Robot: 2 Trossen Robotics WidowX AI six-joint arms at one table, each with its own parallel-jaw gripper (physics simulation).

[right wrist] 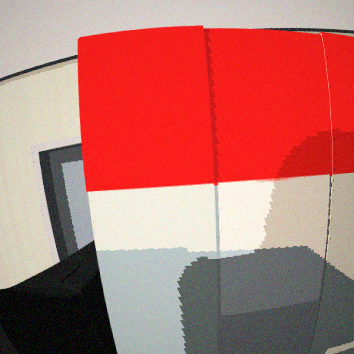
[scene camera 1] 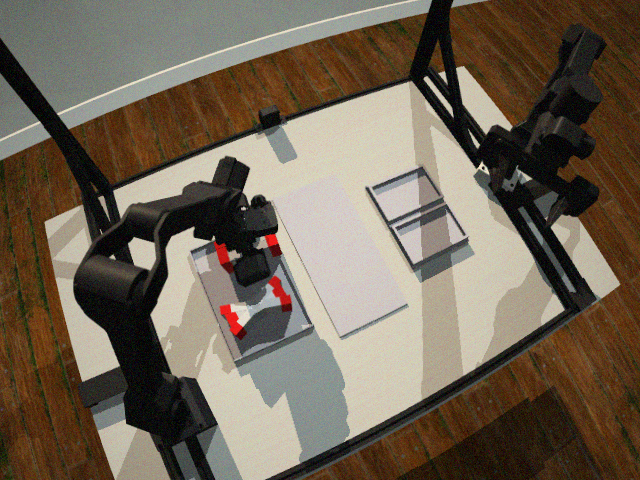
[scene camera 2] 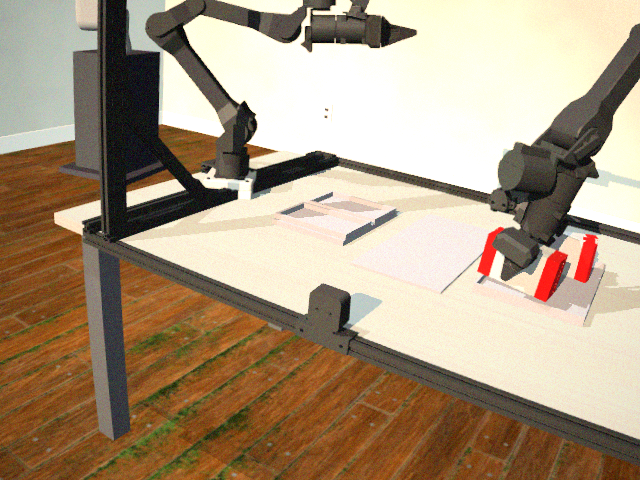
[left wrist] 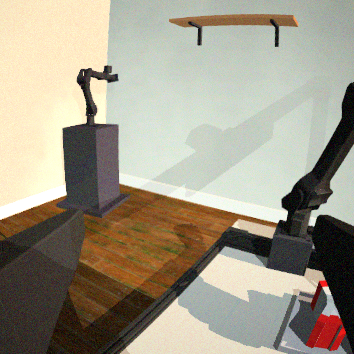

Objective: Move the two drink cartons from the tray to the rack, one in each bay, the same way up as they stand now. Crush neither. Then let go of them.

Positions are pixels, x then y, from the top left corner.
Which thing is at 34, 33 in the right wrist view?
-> A mat.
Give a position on a tray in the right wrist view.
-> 58, 165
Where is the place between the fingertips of the right gripper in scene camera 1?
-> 258, 250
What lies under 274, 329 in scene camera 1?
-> A tray.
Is the left gripper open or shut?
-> Open.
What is the left gripper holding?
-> Nothing.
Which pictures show the left gripper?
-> Scene camera 1, scene camera 2 and the left wrist view only.
